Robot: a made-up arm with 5 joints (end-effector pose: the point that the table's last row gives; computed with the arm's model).
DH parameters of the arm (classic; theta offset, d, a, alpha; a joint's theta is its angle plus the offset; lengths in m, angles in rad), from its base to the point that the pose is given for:
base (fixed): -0.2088 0 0.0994 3.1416
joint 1: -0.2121 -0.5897 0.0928 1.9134
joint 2: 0 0.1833 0.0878 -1.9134
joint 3: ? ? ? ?
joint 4: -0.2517 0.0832 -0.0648 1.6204
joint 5: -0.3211 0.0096 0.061 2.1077
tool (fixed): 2.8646 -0.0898 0 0
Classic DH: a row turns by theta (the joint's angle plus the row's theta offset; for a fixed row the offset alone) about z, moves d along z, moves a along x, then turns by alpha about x.
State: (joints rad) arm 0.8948 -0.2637 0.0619 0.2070 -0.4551
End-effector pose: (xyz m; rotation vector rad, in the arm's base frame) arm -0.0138 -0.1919 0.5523 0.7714 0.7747 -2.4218
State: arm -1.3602 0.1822 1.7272 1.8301 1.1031
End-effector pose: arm -0.2430 -0.1313 0.5168 0.8433 -0.5340 2.0761
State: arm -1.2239 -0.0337 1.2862 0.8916 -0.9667
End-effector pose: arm -0.0812 -0.1410 0.5993 1.0292 1.3165 -1.8170
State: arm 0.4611 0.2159 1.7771 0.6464 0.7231
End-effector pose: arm 0.0221 0.3887 0.5414 0.3685 -0.6969 1.5537
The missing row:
joint 3: -1.4973 0 -0.4104 0
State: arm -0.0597 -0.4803 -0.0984 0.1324 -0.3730
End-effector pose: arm 0.2207 -0.2324 0.5632 0.2621 0.6092 -1.4399
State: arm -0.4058 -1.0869 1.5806 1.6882 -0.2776
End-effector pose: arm 0.0610 0.2250 0.3758 -1.3363 -1.0084 0.8254
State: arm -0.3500 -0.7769 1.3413 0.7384 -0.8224
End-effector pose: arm -0.0392 0.1525 0.4279 -2.3527 -1.0011 1.7154
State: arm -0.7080 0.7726 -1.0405 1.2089 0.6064
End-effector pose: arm 0.3337 0.1698 0.2589 -1.3389 -0.0020 -0.6603
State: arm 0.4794 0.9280 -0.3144 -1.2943 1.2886
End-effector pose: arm 0.2354 -0.3043 0.2647 -0.2621 -0.1699 -0.3484
